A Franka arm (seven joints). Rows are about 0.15 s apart.
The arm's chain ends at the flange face. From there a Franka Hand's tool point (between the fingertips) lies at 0.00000 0.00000 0.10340 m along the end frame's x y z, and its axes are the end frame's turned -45 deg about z.
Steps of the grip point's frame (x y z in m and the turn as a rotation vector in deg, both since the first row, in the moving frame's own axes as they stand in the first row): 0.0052, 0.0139, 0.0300, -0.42, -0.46, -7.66; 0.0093, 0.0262, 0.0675, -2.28, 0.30, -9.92; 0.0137, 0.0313, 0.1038, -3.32, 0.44, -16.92; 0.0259, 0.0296, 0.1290, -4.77, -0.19, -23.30; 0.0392, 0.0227, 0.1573, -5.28, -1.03, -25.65; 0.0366, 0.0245, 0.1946, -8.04, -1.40, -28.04; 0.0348, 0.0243, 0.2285, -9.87, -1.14, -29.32
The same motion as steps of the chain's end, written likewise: 0.0135, 0.0050, 0.0300, -0.62, -0.03, -7.66; 0.0216, 0.0097, 0.0676, -1.40, 1.82, -9.92; 0.0266, 0.0095, 0.1040, -2.04, 2.66, -16.92; 0.0323, -0.0024, 0.1294, -3.51, 3.24, -23.30; 0.0368, -0.0182, 0.1577, -4.46, 3.01, -25.65; 0.0322, -0.0181, 0.1956, -6.68, 4.70, -28.04; 0.0277, -0.0180, 0.2300, -7.79, 6.17, -29.32
